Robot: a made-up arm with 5 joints. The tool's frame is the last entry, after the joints.
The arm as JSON. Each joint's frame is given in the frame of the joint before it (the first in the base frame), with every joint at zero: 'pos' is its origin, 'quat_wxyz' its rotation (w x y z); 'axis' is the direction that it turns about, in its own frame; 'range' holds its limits. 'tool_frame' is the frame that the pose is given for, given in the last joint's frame.
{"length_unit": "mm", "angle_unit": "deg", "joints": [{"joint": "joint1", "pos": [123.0, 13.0, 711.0], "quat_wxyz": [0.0, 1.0, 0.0, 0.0], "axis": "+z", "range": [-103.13, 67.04]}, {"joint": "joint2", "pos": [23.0, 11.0, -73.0], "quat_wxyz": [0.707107, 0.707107, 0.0, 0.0], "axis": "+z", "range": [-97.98, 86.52]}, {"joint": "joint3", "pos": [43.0, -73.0, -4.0], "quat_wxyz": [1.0, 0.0, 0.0, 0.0], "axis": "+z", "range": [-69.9, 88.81]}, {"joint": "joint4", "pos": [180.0, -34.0, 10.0], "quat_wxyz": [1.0, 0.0, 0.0, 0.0], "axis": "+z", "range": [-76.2, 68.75]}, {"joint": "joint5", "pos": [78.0, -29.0, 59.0], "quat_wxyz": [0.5, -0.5, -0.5, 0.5], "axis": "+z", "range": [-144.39, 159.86]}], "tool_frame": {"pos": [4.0, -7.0, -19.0], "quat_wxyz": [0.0, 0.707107, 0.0, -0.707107]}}
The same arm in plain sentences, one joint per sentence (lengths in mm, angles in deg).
The arm has five revolute joints in a row. What follows holds with every joint at zero, and every direction is one of the base frame's.
Joint 1 lies 123 mm along +x and 13 mm along +y and 711 mm along +z from the base frame's origin and turns about -z, from -103.13 to 67.04 deg.
Joint 2 lies 23 mm along +x and 11 mm along -y and 73 mm along +z from joint 1 and turns about +y, from -97.98 to 86.52 deg.
Joint 3 lies 43 mm along +x and 4 mm along -y and 73 mm along +z from joint 2 and turns about +y, from -69.9 to 88.81 deg.
Joint 4 lies 180 mm along +x and 10 mm along +y and 34 mm along +z from joint 3 and turns about +y, from -76.2 to 68.75 deg.
Joint 5 lies 78 mm along +x and 59 mm along +y and 29 mm along +z from joint 4 and turns about -x, from -144.39 to 159.86 deg.
The tool frame, which is the frame that the pose is given for, lies 19 mm along +x and 7 mm along +y and 4 mm along -z from joint 5; its axes are parallel to the base frame's.

